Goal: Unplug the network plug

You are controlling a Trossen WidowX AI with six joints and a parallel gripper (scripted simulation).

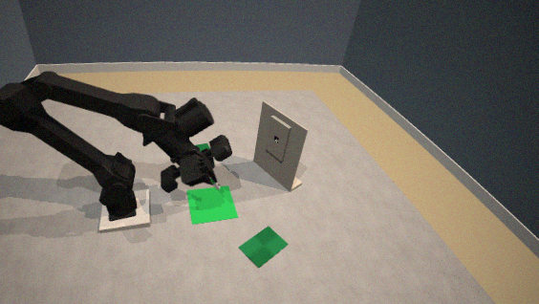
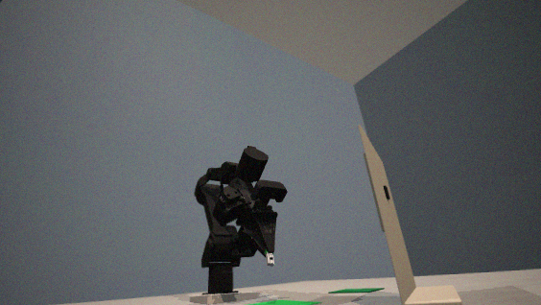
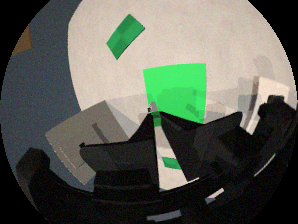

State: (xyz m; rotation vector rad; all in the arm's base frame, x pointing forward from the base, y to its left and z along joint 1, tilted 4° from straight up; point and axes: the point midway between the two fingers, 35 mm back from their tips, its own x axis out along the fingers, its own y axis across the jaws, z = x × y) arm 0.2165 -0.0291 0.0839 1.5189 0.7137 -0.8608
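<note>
My gripper tip is 8 cm above the green marked square and 1 cm past it. Also, from my gripper tip: network plug (right at my gripper tip); then upright panel (21 cm ahead, 6 cm to the left, 2 cm above).
</note>
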